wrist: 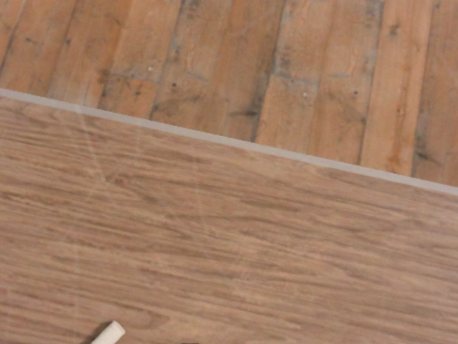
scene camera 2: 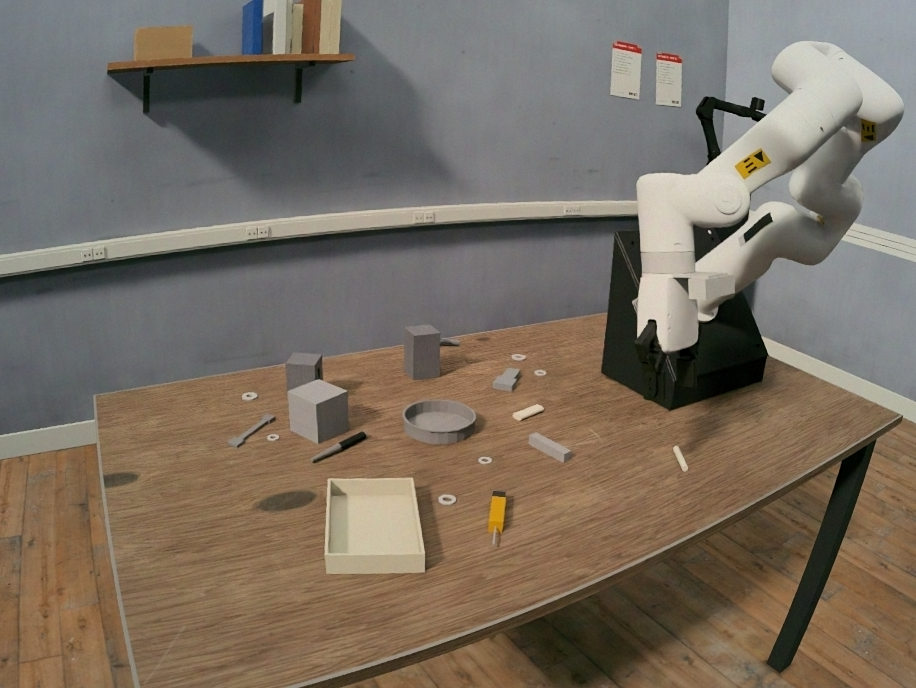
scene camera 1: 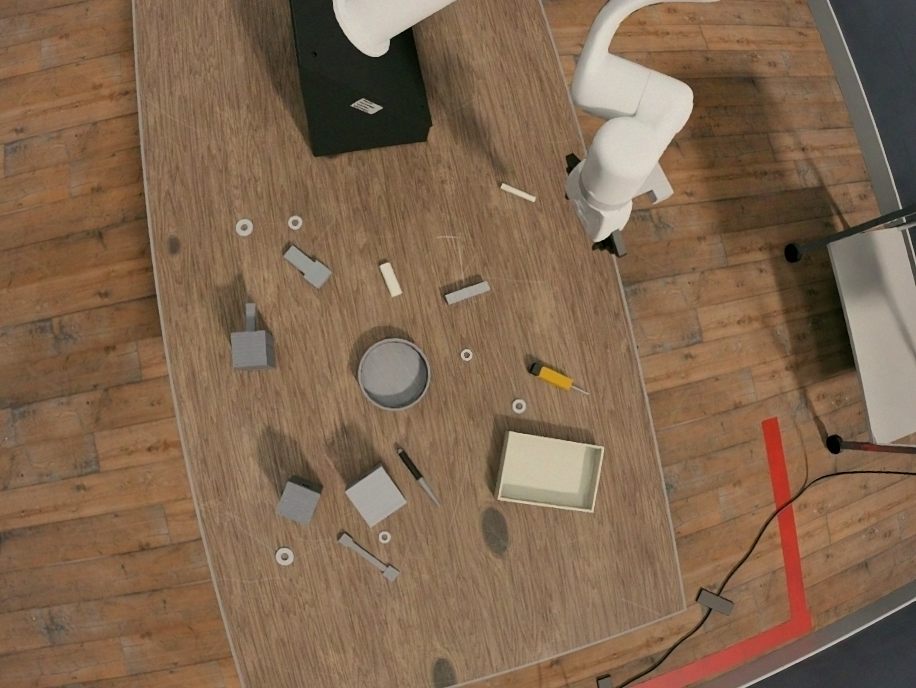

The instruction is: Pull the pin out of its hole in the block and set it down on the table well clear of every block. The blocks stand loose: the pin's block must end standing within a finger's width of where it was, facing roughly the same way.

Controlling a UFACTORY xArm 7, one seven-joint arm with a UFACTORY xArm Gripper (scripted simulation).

Labels:
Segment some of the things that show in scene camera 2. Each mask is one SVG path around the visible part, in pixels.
My gripper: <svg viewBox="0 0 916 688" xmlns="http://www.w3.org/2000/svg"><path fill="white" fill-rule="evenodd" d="M642 273L638 298L637 339L634 345L638 354L638 360L641 363L641 370L643 371L644 400L663 402L665 400L665 371L662 371L666 356L669 353L677 351L680 357L677 358L677 386L689 388L697 386L696 359L699 356L698 347L700 345L702 326L699 324L698 328L697 299L689 299L688 279L690 278L673 277L673 275L678 274Z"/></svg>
A tall grey block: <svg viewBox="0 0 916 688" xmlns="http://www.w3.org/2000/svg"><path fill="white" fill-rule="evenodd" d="M431 324L404 327L404 371L413 381L439 377L441 333Z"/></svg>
A round grey dish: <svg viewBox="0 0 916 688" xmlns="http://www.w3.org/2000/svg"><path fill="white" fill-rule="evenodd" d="M402 413L404 431L411 438L431 444L457 443L469 438L474 432L475 411L460 402L443 399L423 400L407 406Z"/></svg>

